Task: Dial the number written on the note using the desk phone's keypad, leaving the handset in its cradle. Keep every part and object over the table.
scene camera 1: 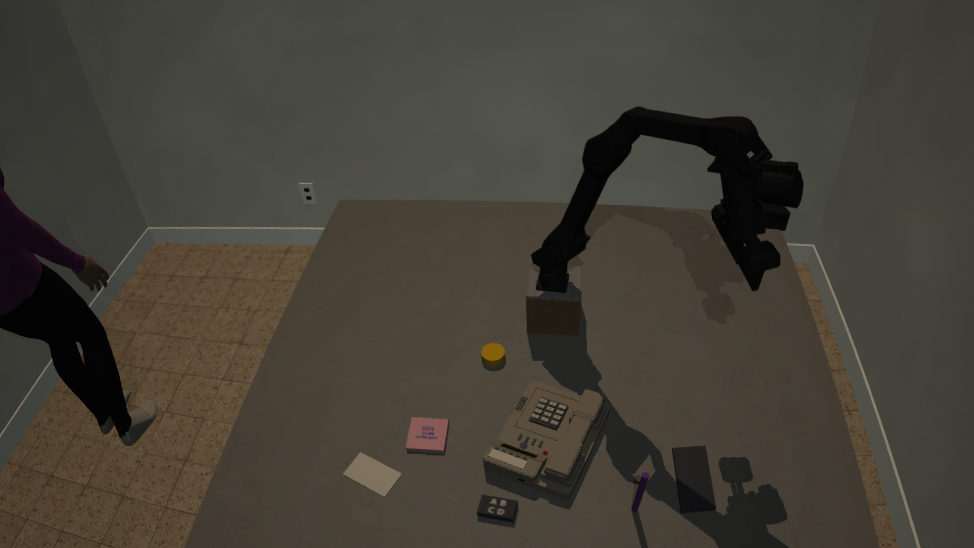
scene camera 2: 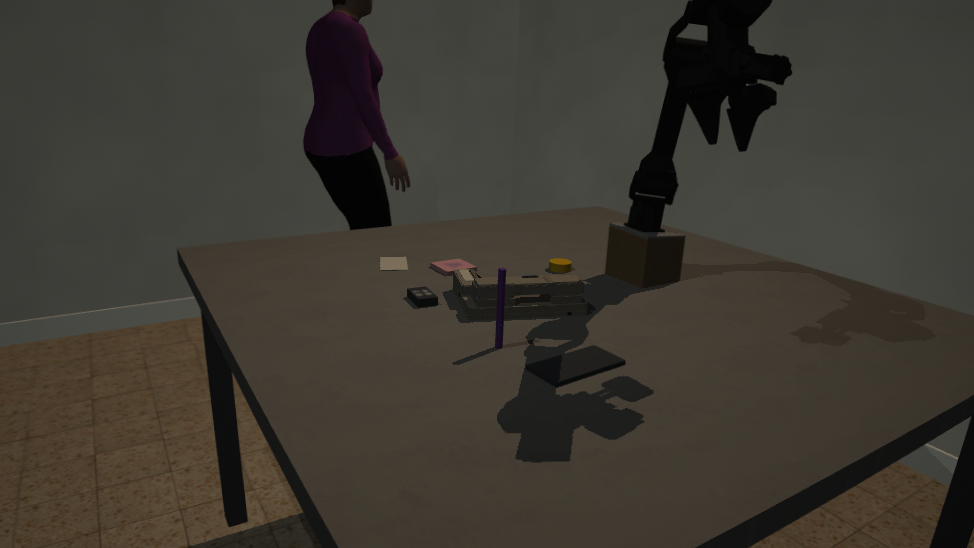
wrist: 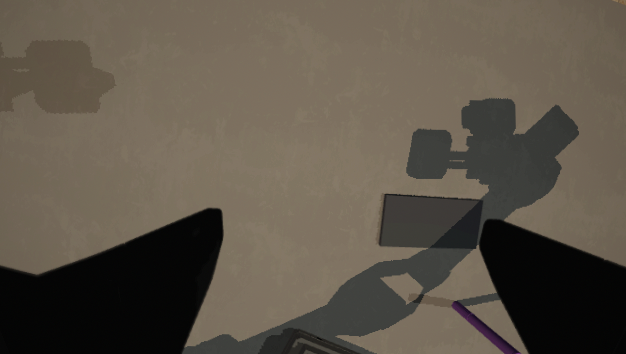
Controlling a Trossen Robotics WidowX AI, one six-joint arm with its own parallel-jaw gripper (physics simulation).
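Where they show: gripper, between the fingertips: (scene camera 1: 746,276) (scene camera 2: 728,147) (wrist: 354,228); arm's base, origin of its link: (scene camera 1: 552,282) (scene camera 2: 644,228).
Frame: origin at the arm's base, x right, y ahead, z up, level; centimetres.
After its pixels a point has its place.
Observation:
The beige desk phone (scene camera 1: 524,436) {z -8.7, x 0.3, y 34.0 cm} (scene camera 2: 521,310) {z -9.4, x -12.2, y 36.4 cm} (wrist: 320,347) {z -8.7, x -14.2, y 27.5 cm} lies on the table, partly cut off at the bottom of the wrist view. Its handset (scene camera 1: 570,446) {z -4.9, x -8.7, y 37.4 cm} rests in the cradle along one side. The keypad (scene camera 1: 548,413) {z -7.9, x -3.4, y 28.5 cm} faces up near the end towards the arm's base. A pink pad (scene camera 1: 427,443) {z -9.9, x 18.4, y 38.1 cm} (scene camera 2: 452,266) {z -9.9, x 18.0, y 36.5 cm} with small lines of writing, too small to read, lies beside the phone. A cream paper (scene camera 1: 372,473) {z -10.7, x 27.1, y 46.7 cm} (scene camera 2: 393,263) {z -10.8, x 27.0, y 46.9 cm} shows no legible writing. My gripper (scene camera 2: 727,146) {z 21.6, x -36.2, y 17.3 cm} (wrist: 354,228) {z 21.6, x -36.2, y 17.3 cm} is open and empty, high above the table, well away from the phone.
A purple stick (scene camera 1: 640,492) {z -3.0, x -21.9, y 46.5 cm} (scene camera 2: 500,310) {z -4.5, x -22.5, y 46.2 cm} (wrist: 485,327) {z -3.5, x -22.5, y 45.6 cm} stands upright near a dark flat slab (scene camera 1: 693,478) {z -10.2, x -32.6, y 38.7 cm} (scene camera 2: 578,366) {z -10.2, x -34.0, y 39.0 cm} (wrist: 415,220) {z -10.2, x -32.6, y 35.9 cm}. A black lettered block (scene camera 1: 497,508) {z -9.3, x 2.2, y 49.9 cm} (scene camera 2: 422,297) {z -9.3, x -0.1, y 50.4 cm} lies by the phone. A yellow disc (scene camera 1: 493,354) {z -9.0, x 10.4, y 14.4 cm} (scene camera 2: 559,265) {z -9.2, x 8.7, y 15.2 cm} lies near the arm's base block (scene camera 1: 553,314) {z -4.5, x -0.9, y 5.2 cm} (scene camera 2: 643,255) {z -3.9, x -6.1, y 4.7 cm}.

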